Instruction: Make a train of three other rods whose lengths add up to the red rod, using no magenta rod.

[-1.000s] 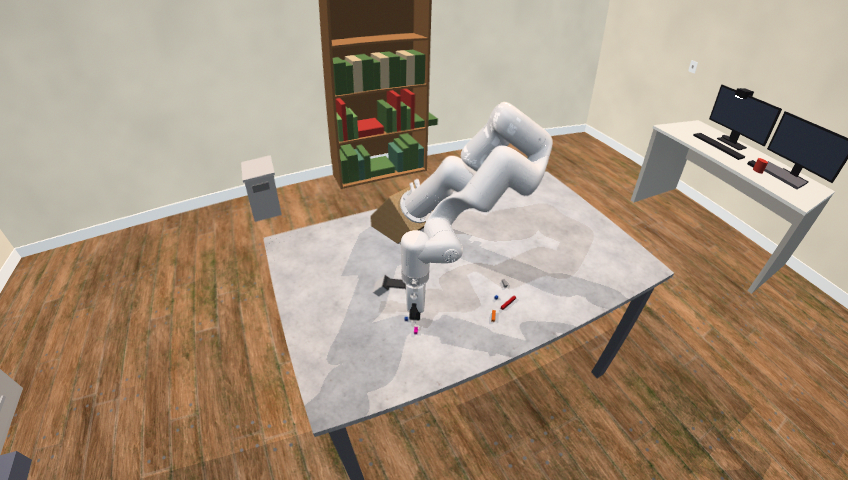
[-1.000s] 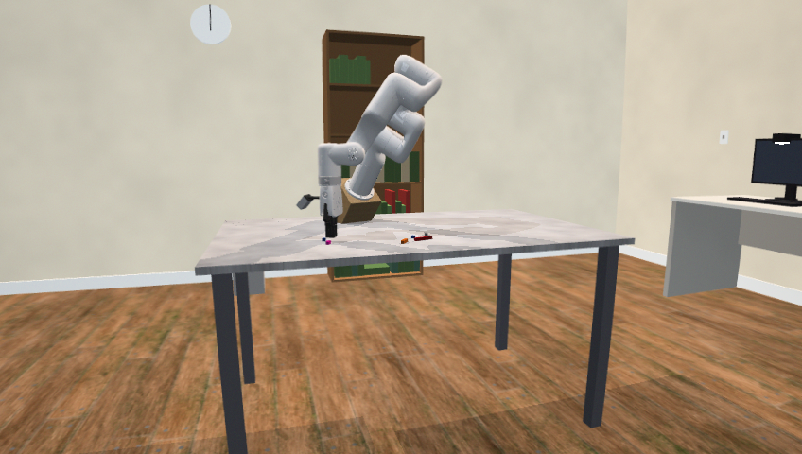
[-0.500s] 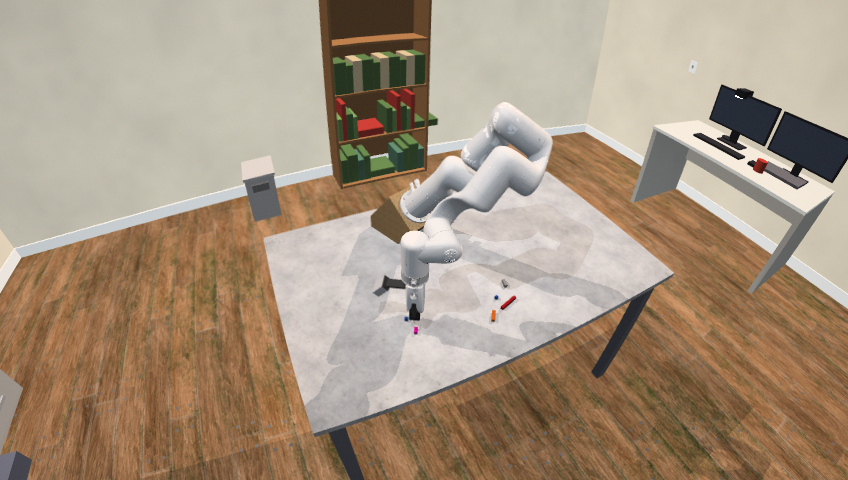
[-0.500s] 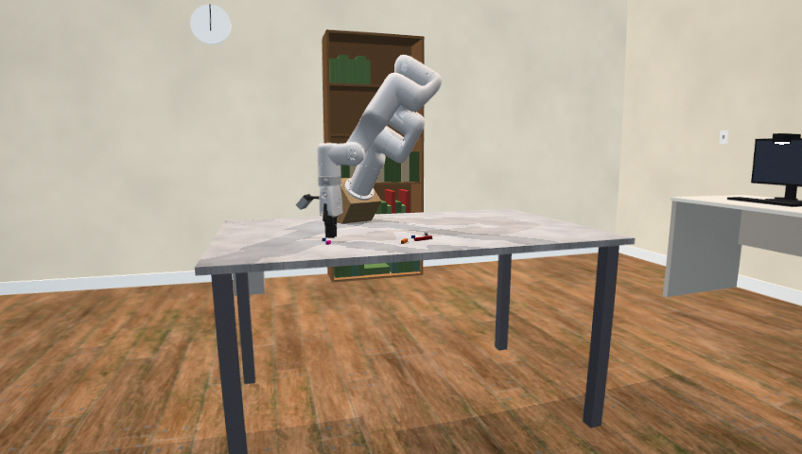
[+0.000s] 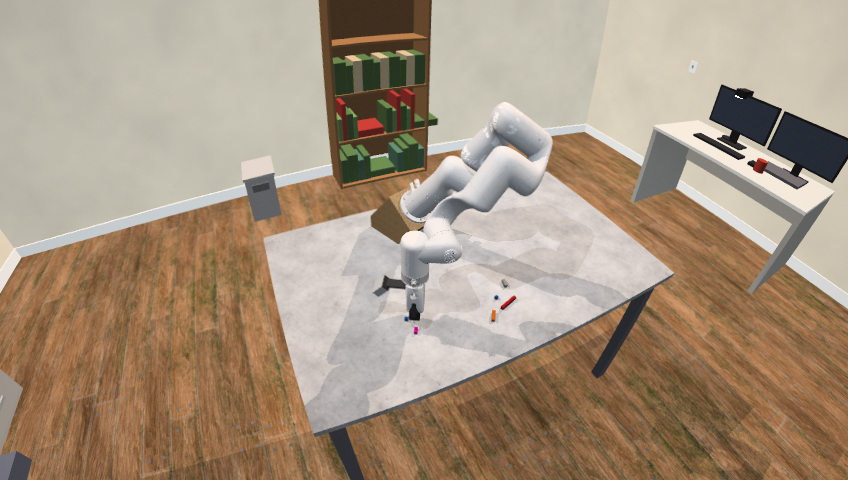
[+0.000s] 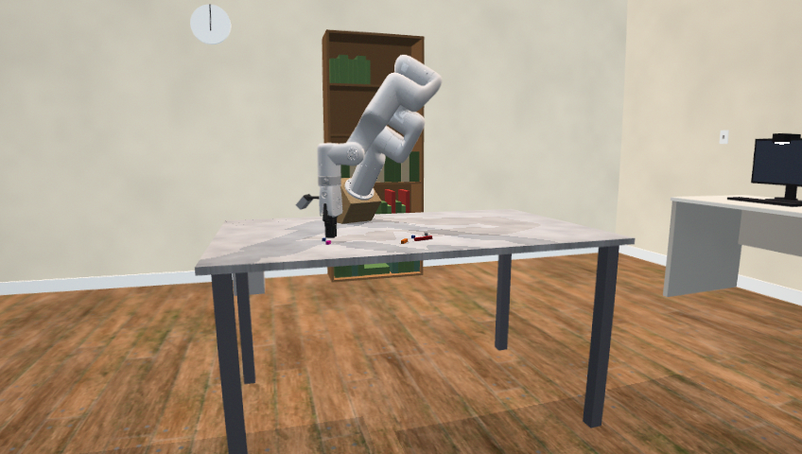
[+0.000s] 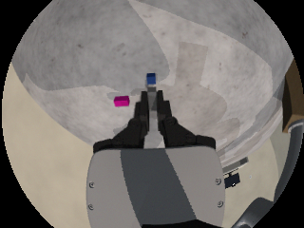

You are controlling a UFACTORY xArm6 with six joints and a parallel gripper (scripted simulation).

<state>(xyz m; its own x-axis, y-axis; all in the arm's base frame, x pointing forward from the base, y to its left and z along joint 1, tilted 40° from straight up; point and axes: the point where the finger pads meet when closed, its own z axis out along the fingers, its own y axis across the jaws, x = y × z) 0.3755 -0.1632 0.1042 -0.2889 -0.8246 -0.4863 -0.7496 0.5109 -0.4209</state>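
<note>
My hand is 40 mm short of the magenta rod, 10 mm to the left of it and 30 mm above it. From my hand the other things lie so: red rod: 30 mm ahead, 310 mm to the left, 30 mm below; then orange rod: 60 mm ahead, 240 mm to the left, 30 mm below.
</note>
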